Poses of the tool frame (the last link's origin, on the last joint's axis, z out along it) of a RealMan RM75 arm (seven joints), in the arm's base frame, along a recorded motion.
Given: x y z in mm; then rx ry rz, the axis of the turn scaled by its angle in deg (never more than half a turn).
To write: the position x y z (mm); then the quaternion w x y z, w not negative. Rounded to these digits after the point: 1 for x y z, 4 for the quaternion.
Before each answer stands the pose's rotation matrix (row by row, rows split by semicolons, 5 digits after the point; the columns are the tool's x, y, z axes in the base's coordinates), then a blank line. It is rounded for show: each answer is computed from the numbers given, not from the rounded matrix.
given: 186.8 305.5 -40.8 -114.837 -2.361 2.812
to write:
0.99855 0.00698 -0.05340; 0.05138 -0.42037 0.90590; -0.01612 -0.90733 -0.42012

186.8 305.5 -40.8 0.5381 -0.8425 -0.0173 0.0206
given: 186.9 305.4 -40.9 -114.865 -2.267 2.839
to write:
0.99858 0.00562 -0.05299; 0.05043 -0.42084 0.90573; -0.01721 -0.90712 -0.42052

186.9 305.4 -40.9 0.5379 -0.8426 -0.0166 0.0208
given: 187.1 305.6 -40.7 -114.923 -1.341 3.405
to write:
0.99856 -0.01026 -0.05267; 0.04342 -0.42213 0.90550; -0.03153 -0.90648 -0.42107

187.1 305.6 -40.7 0.5374 -0.8429 -0.0098 0.0250
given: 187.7 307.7 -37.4 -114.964 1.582 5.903
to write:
0.99599 -0.06597 -0.06050; 0.02687 -0.42435 0.90510; -0.08538 -0.90309 -0.42087

187.7 307.7 -37.4 0.5364 -0.8428 0.0116 0.0433
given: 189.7 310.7 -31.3 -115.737 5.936 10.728
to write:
0.98397 -0.15583 -0.08671; 0.00932 -0.44064 0.89764; -0.17809 -0.88406 -0.43212

189.7 310.7 -31.3 0.5271 -0.8451 0.0433 0.0783
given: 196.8 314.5 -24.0 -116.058 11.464 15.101
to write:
0.96197 -0.25458 -0.09905; -0.02697 -0.44934 0.89296; -0.27184 -0.85632 -0.43911

196.8 314.5 -24.0 0.5181 -0.8442 0.0834 0.1098
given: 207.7 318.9 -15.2 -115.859 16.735 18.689
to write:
0.93382 -0.34239 -0.10370; -0.06541 -0.44838 0.89145; -0.35172 -0.82566 -0.44110

207.7 318.9 -15.2 0.5110 -0.8401 0.1214 0.1355
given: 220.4 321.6 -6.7 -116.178 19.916 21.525
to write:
0.91031 -0.39716 -0.11660; -0.08545 -0.45594 0.88590; -0.40500 -0.79648 -0.44899

220.4 321.6 -6.7 0.5013 -0.8389 0.1438 0.1554
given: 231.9 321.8 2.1 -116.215 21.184 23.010
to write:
0.89834 -0.42085 -0.12601; -0.09087 -0.45864 0.88396; -0.42981 -0.78265 -0.45026

231.9 321.8 2.1 0.4974 -0.8377 0.1527 0.1659
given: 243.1 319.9 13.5 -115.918 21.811 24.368
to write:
0.88892 -0.43702 -0.13726; -0.08817 -0.45727 0.88495; -0.44950 -0.77454 -0.44501

243.1 319.9 13.5 0.4966 -0.8353 0.1572 0.1756
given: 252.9 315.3 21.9 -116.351 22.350 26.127
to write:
0.87794 -0.45247 -0.15652; -0.08455 -0.46831 0.87951; -0.47125 -0.75892 -0.44940

252.9 315.3 21.9 0.4900 -0.8360 0.1606 0.1877
